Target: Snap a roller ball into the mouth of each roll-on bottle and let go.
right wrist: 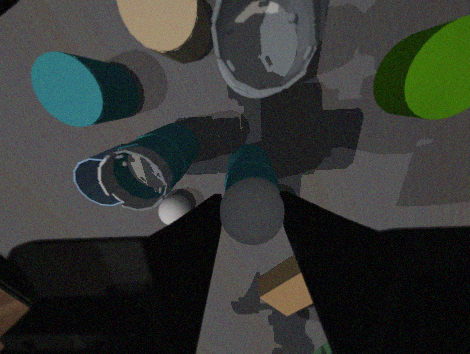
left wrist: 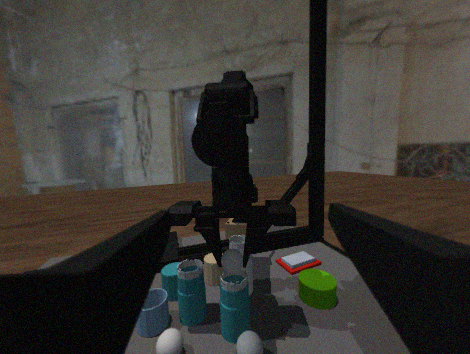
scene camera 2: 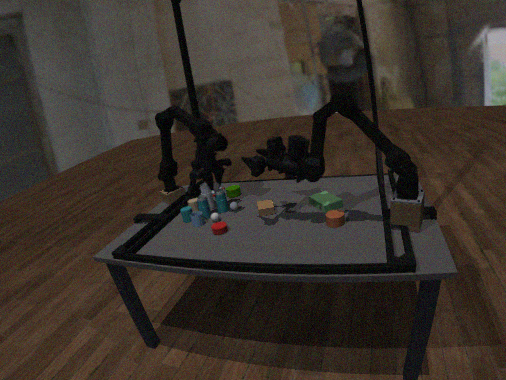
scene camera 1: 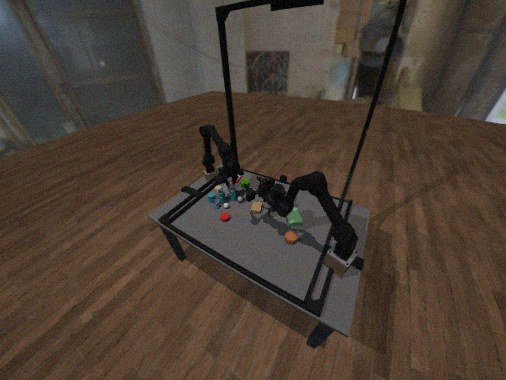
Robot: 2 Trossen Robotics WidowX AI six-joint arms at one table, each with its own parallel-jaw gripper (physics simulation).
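Frame: origin at the left arm's base, x back, y left, z down, level; millimetres.
Seen in the pictures: left gripper, fingertip midpoint: (left wrist: 249,214) (scene camera 2: 249,154) (scene camera 1: 250,180); right gripper, fingertip midpoint: (right wrist: 250,199) (left wrist: 232,266) (scene camera 2: 215,188) (scene camera 1: 231,186); left arm's base, origin of the base link: (scene camera 2: 408,195) (scene camera 1: 343,252); right arm's base, origin of the base link: (left wrist: 243,219) (scene camera 2: 171,189) (scene camera 1: 210,170).
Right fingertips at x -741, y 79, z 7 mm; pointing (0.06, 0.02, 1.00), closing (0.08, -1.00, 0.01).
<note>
Pixels of each thing's top centre, then the offset from my right fingertips to it.
- white ball, middle of its top: (right wrist: 169,219) (left wrist: 168,332) (scene camera 2: 214,212) dy +87, dx +53, dz +60 mm
- blue cup, middle of its top: (right wrist: 101,183) (left wrist: 151,298) (scene camera 2: 196,213) dy +132, dx -1, dz +50 mm
- teal cylinder, middle of its top: (right wrist: 67,92) (left wrist: 173,268) (scene camera 2: 185,208) dy +119, dx -74, dz +45 mm
- tan cylinder, middle of its top: (right wrist: 156,2) (left wrist: 214,257) (scene camera 2: 192,200) dy +42, dx -112, dz +45 mm
- clear container, middle of its top: (right wrist: 267,31) (left wrist: 239,238) (scene camera 2: 204,184) dy -13, dx -77, dz -10 mm
- green cylinder, middle of its top: (right wrist: 454,72) (left wrist: 316,278) (scene camera 2: 232,187) dy -154, dx -52, dz +61 mm
- red disc, middle of its top: (scene camera 2: 218,225) dy +149, dx +129, dz +69 mm
- wooden block, middle of its top: (right wrist: 296,295) (scene camera 2: 265,204) (scene camera 1: 256,206) dy -46, dx +199, dz +66 mm
- green block, middle of its top: (scene camera 2: 325,197) (scene camera 1: 293,215) dy -153, dx +404, dz +66 mm
- orange cylinder, middle of its top: (scene camera 2: 334,213) (scene camera 1: 291,235) dy -26, dx +497, dz +61 mm
Two teal bottles with clear rims stand upright. One bottle (left wrist: 192,297) (right wrist: 175,142) (scene camera 2: 203,207) has an open, empty mouth. The other bottle (left wrist: 235,312) (right wrist: 251,162) (scene camera 2: 222,202) stands beside it. My right gripper (left wrist: 232,266) (right wrist: 250,199) is shut on a grey ball (left wrist: 232,259) (right wrist: 252,220), close to that second bottle's mouth; the ball hides the mouth in the right wrist view. A white ball (left wrist: 170,342) (scene camera 2: 215,217) (right wrist: 173,210) and a grey ball (left wrist: 249,344) (scene camera 2: 234,205) lie on the table. My left gripper is open and empty, away from the bottles.
A blue cup (left wrist: 154,314) (scene camera 2: 198,219), teal cylinder (left wrist: 171,282) (right wrist: 67,89), tan cylinder (right wrist: 160,22), clear container (right wrist: 265,55) and green cylinder (left wrist: 317,289) surround the bottles. A red disc (scene camera 2: 219,228), wooden block (scene camera 2: 265,208), green block (scene camera 2: 326,201) and orange cylinder (scene camera 2: 335,219) lie farther out.
</note>
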